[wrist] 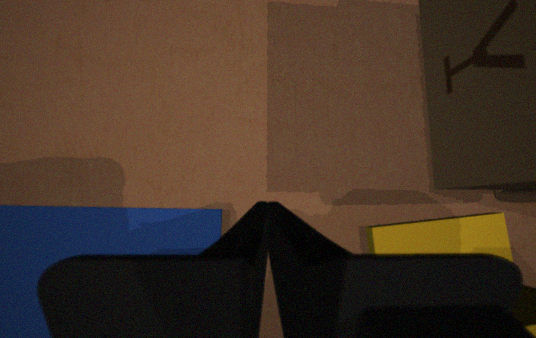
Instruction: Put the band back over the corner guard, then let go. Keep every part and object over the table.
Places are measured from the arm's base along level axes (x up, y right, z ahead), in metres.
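Where they show: gripper, between the fingertips: (267, 211).
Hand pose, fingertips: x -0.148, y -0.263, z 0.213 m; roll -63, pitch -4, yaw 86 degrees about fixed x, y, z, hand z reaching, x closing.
Things, the pixels of their top centre, and the offset from my fingertips. "pt": a spot on its surface instead. Level surfaces: height alone.
- yellow piece, centre of its top: (523, 283) dx +0.018, dy +0.101, dz -0.021 m
- blue object, a spot on its surface: (100, 232) pt dx -0.019, dy -0.074, dz -0.015 m
- large dark grey-green box, a spot on its surface: (480, 135) pt dx +0.015, dy +0.088, dz +0.038 m
- brown table, height of its surface: dx -0.027 m
My gripper (267, 211) is shut with its fingertips together and nothing between them. It hangs above the table, between a blue flat-topped object and a yellow piece. The band and the corner guard cannot be made out for certain in the wrist view. The yellow piece (440, 234) lies at the lower right, partly hidden behind the right finger; a further bit of yellow shows at the bottom right edge. I cannot tell whether the yellow piece is the corner guard.
The blue object (100, 232) fills the lower left, partly behind the left finger. A large dark grey-green box (480, 135) with a brown branching mark stands at the upper right. Shadows fall on the brown table (150, 100) beside the box.
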